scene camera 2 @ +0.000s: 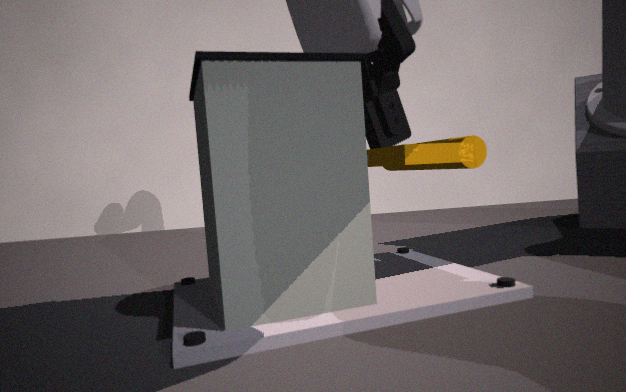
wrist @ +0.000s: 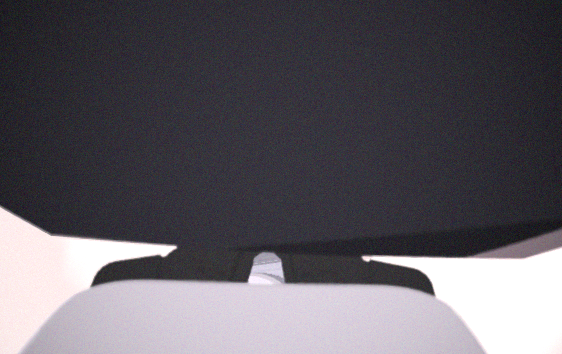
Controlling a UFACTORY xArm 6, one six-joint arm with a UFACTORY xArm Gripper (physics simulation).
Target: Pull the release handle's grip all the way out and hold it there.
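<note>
The yellow release handle (scene camera 2: 440, 153) sticks out from the right side of a tall grey-green housing (scene camera 2: 305, 150) in the scene view. Its rounded grip end faces right. My gripper (scene camera 2: 390, 139) is shut and empty. It points down close beside the housing's right side, its fingertips at the top of the handle's inner part, between the grip end and the housing. Whether they touch the handle, I cannot tell. In the wrist view a large dark surface (wrist: 280, 125) hides the fingertips, and the handle does not show.
The housing has a black lid (scene camera 2: 280, 56) beside the gripper's black linkage. It stands on a pale base plate (scene camera 2: 425, 295) with dark bolts, such as the front right bolt (scene camera 2: 506, 282). A dark grey block-like structure (scene camera 2: 600, 185) stands at the far right. A pale wall is behind.
</note>
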